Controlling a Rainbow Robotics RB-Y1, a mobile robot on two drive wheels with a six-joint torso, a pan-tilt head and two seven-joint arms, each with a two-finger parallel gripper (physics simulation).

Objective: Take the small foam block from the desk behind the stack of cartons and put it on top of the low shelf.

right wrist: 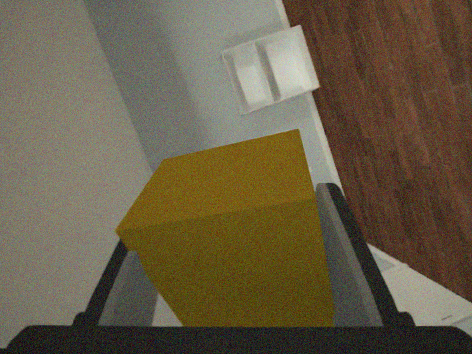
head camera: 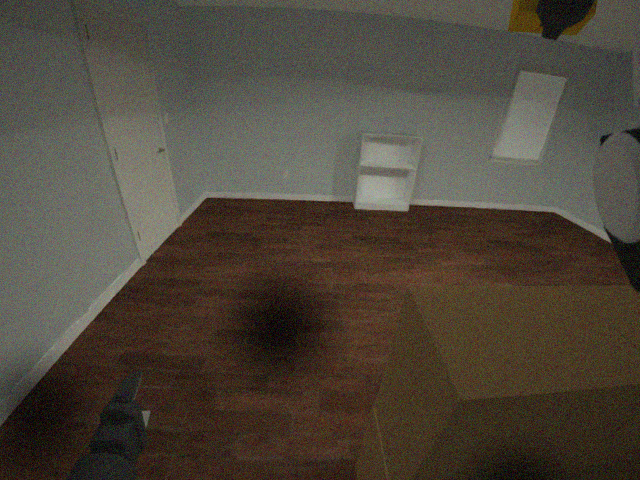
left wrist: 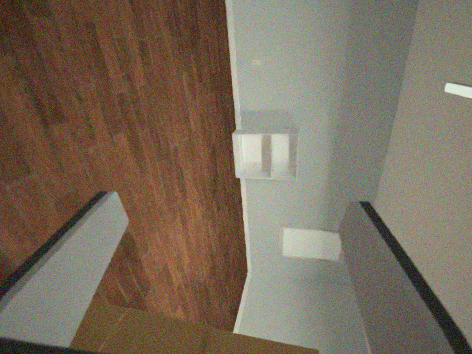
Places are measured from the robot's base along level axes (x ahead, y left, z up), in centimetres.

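Pixels of known places: left gripper, between the fingertips: (head camera: pixel 141 393) (left wrist: pixel 229 211); right gripper, between the fingertips: (right wrist: pixel 240 199) (head camera: pixel 562 10).
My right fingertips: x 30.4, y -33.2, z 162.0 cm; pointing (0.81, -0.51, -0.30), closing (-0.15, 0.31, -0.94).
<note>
Behind a point stands the place of what it marks.
The yellow foam block (head camera: pixel 524 18) @(x 29.2, y -27.1, z 159.9 cm) (right wrist: pixel 230 225) @(x 26.0, y -33.7, z 162.7 cm) is held between the fingers of my right gripper (right wrist: pixel 240 199) @(x 30.4, y -33.2, z 162.0 cm), raised at the top right of the head camera view. The low white shelf (head camera: pixel 383 169) @(x 380.0, y -97.3, z 53.8 cm) (left wrist: pixel 267 154) @(x 380.2, y -101.8, z 54.0 cm) (right wrist: pixel 272 70) @(x 380.0, y -100.7, z 43.6 cm) stands against the far wall, across the floor and well apart from both grippers. My left gripper (left wrist: pixel 229 211) @(x 14.4, y 31.9, z 97.3 cm) is open and empty, at the lower left of the head camera view. The brown cartons (head camera: pixel 542 335) @(x 22.2, y -48.2, z 108.0 cm) (left wrist: pixel 165 330) @(x 35.1, y -23.9, z 68.5 cm) stand at the lower right of the head camera view. The desk does not show.
A wooden floor (head camera: pixel 248 258) @(x 210.7, y 64.1, z 0.0 cm) (left wrist: pixel 165 150) @(x 157.8, y -16.6, z 0.0 cm) lies between the cartons and the far wall. A door (head camera: pixel 131 155) @(x 216.4, y 162.6, z 97.3 cm) is in the left wall. A white panel (head camera: pixel 529 116) @(x 389.6, y -303.9, z 145.2 cm) (left wrist: pixel 311 244) @(x 389.4, y -304.4, z 143.1 cm) is on the far wall to the right of the shelf in the head camera view.
</note>
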